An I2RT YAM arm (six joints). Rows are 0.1 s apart.
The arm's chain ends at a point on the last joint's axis. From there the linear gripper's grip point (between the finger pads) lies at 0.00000 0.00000 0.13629 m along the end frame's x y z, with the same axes.
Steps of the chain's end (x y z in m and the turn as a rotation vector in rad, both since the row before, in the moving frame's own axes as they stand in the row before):
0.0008 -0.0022 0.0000 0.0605 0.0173 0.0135
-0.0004 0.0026 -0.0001 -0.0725 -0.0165 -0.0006
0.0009 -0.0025 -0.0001 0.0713 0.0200 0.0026
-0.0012 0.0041 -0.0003 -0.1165 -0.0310 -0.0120
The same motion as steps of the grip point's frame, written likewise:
0.0032 -0.0104 -0.0003 0.0605 0.0173 0.0135
-0.0026 0.0125 -0.0005 -0.0725 -0.0165 -0.0006
0.0036 -0.0122 -0.0005 0.0713 0.0200 0.0026
-0.0053 0.0200 -0.0013 -0.1165 -0.0310 -0.0120

